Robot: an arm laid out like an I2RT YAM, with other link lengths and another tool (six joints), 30 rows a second.
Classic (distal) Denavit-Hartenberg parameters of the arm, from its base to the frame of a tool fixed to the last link. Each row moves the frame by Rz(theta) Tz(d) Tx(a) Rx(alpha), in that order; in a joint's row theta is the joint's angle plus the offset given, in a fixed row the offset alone. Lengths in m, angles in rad.
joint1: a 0.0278; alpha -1.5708; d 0.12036; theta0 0
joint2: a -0.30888; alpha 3.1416; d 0; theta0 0
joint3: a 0.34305; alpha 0; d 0; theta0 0.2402
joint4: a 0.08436; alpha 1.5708; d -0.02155; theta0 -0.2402
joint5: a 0; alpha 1.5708; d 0.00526; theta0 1.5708
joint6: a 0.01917; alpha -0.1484; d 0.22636; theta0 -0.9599
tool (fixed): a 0; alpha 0; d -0.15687; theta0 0
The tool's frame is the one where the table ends.
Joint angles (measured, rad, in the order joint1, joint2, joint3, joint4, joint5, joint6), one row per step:
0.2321, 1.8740, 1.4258, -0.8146, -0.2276, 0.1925
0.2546, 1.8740, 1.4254, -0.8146, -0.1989, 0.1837
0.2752, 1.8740, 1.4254, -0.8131, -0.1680, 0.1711
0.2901, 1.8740, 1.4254, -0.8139, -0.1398, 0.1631
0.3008, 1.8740, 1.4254, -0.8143, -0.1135, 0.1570
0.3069, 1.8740, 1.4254, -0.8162, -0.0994, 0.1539
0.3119, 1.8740, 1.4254, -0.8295, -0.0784, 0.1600
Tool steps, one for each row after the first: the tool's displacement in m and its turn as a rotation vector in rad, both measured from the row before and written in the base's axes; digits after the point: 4 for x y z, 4 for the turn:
-0.0033, 0.0096, -0.0006, -0.0287, -0.0086, 0.0220
-0.0028, 0.0086, -0.0003, -0.0311, -0.0124, 0.0230
-0.0022, 0.0057, -0.0004, -0.0280, -0.0086, 0.0139
-0.0015, 0.0037, -0.0003, -0.0256, -0.0082, 0.0085
-0.0011, 0.0021, -0.0003, -0.0142, -0.0028, 0.0048
-0.0021, 0.0003, -0.0011, -0.0216, 0.0076, -0.0070

